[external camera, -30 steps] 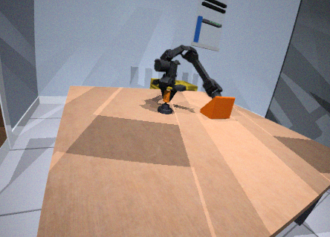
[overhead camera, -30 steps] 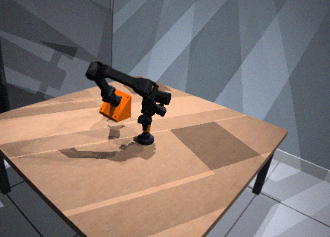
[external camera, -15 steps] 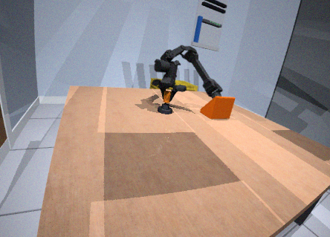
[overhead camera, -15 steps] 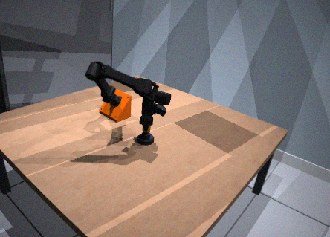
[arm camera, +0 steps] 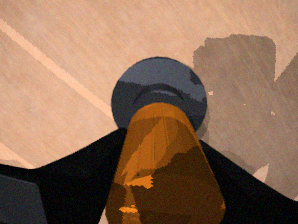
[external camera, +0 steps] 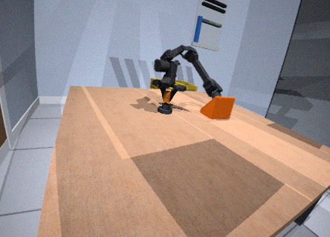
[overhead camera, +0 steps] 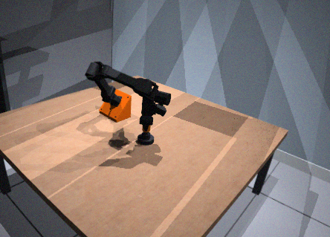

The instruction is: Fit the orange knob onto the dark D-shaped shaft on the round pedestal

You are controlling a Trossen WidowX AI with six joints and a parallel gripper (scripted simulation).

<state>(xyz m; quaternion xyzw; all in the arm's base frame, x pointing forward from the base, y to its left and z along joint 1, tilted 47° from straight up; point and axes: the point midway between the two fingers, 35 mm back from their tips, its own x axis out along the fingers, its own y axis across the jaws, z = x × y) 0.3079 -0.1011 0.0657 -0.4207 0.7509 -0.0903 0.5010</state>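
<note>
My gripper tip is now 20 mm below the orange knob. Also, from my gripper tip: round pedestal: 40 mm below.
</note>
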